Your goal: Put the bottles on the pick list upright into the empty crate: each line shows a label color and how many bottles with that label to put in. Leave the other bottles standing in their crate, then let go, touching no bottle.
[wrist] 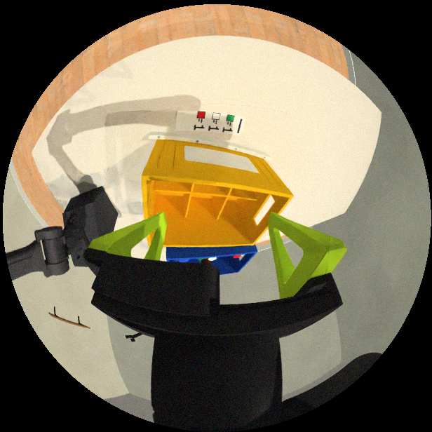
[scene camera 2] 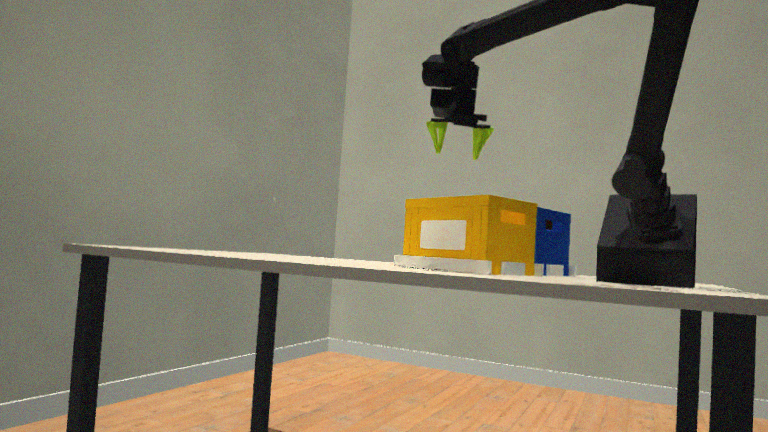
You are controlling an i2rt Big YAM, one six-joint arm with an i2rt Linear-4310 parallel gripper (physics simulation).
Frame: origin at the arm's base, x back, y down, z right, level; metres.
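Seen in the pictures: gripper, fingertip midpoint: (scene camera 2: 456, 156); arm's base at its link origin: (scene camera 2: 653, 220).
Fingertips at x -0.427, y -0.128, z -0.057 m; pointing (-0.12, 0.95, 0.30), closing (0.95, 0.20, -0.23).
Pixels of each thing's top centre, then the offset from my fingertips to it. "spot": a spot on its surface instead. Level surfaces: height alone.
- yellow crate at a spot on its surface: (scene camera 2: 512, 241) spot: dx +0.130, dy +0.187, dz +0.060 m
- blue crate at its top centre: (scene camera 2: 511, 211) dx +0.091, dy +0.089, dz +0.361 m
- white table at its surface level: dy +0.268 m
- pale strip at a spot on its surface: (scene camera 2: 443, 263) spot: dx -0.023, dy +0.248, dz +0.028 m
My gripper (scene camera 2: 456, 155) (wrist: 216, 217) is open and empty, high above the crates with its fingers pointing down. The yellow crate (scene camera 2: 512, 241) (wrist: 210, 174) stands on the table; its visible inside has dividers and shows no bottle. The blue crate (scene camera 2: 553, 247) (wrist: 200, 251) stands behind it, partly hidden by the gripper body in the wrist view. Parts of bottles (wrist: 212, 258) show inside it, with bits of white, red and green; their number and full arrangement are hidden. The pick list (wrist: 185, 120) shows red, white and green squares, each with a mark too small to read surely.
The white table (scene camera 2: 187, 255) (wrist: 300, 100) carries the crates and the black arm base (scene camera 2: 644, 265). A pale strip (scene camera 2: 443, 263) lies along the yellow crate's foot, on the list's side. The arm's shadow falls across the table at the left of the wrist view.
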